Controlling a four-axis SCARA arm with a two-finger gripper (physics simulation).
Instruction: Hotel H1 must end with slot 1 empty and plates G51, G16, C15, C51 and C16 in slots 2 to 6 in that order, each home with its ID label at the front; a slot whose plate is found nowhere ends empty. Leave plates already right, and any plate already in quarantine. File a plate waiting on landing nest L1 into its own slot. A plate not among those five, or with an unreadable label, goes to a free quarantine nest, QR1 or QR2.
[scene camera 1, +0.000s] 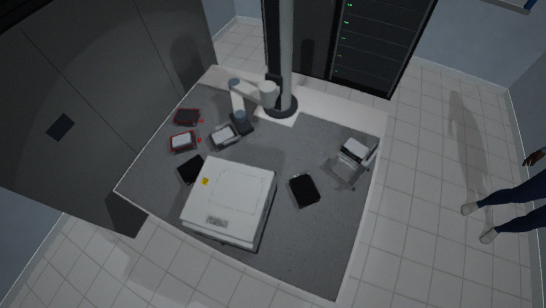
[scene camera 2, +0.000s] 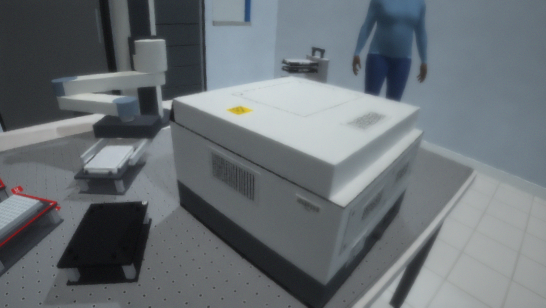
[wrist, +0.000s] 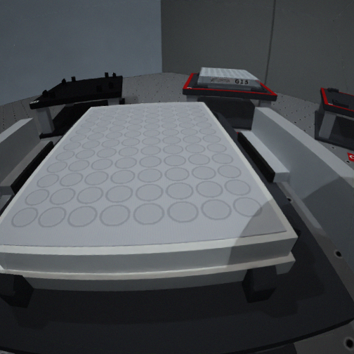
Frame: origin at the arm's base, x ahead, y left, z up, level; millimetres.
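Seen in the pictures: gripper, fingertip midpoint: (scene camera 1: 219, 136) (scene camera 2: 106, 161); arm's base at its link origin: (scene camera 1: 280, 105).
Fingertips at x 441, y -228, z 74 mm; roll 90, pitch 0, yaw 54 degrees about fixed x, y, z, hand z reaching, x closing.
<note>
Pixels of each thing's top centre, then the offset from my fingertips to it. "*": a spot on its surface instead.
- white plate at its top centre: (scene camera 2: 109, 156) (scene camera 1: 222, 134) 19 mm back, 14 mm left, 3 mm up
- plate labelled G15 at its top centre: (scene camera 1: 181, 139) 114 mm ahead, 227 mm right, 3 mm up
- red-edged nest at its top centre: (scene camera 1: 185, 114) 73 mm back, 333 mm right, 5 mm down
- hotel at a spot on its surface: (scene camera 1: 370, 155) * 60 mm back, 856 mm left, 233 mm up
- empty black nest at its top centre: (scene camera 2: 105, 225) (scene camera 1: 191, 167) 252 mm ahead, 49 mm right, 1 mm down
- large white instrument at its top centre: (scene camera 2: 304, 100) (scene camera 1: 227, 194) 361 mm ahead, 312 mm left, 193 mm up
A white plate (scene camera 1: 223, 135) (scene camera 2: 108, 158) (wrist: 150, 172) with round wells rests on a dark nest (wrist: 150, 320). No ID label shows on its near side in the wrist view. My gripper (scene camera 1: 225, 136) (scene camera 2: 112, 155) (wrist: 143, 125) is open around it, one finger on each side, with a gap between each finger pad and the plate. A plate labelled G15 (scene camera 1: 183, 139) (scene camera 2: 15, 212) (wrist: 228, 78) sits on a red-edged quarantine nest. The other red-edged nest (scene camera 1: 186, 116) (wrist: 342, 98) is empty. The hotel (scene camera 1: 370, 155) stands at the table's right; its slot labels are unreadable here.
An empty black nest (scene camera 1: 192, 170) (scene camera 2: 106, 232) (wrist: 80, 91) stands beside a large white instrument (scene camera 1: 240, 192) (scene camera 2: 295, 120). Another black nest (scene camera 1: 304, 190) stands between the instrument and the hotel. A person (scene camera 2: 395, 35) stands beyond the table.
</note>
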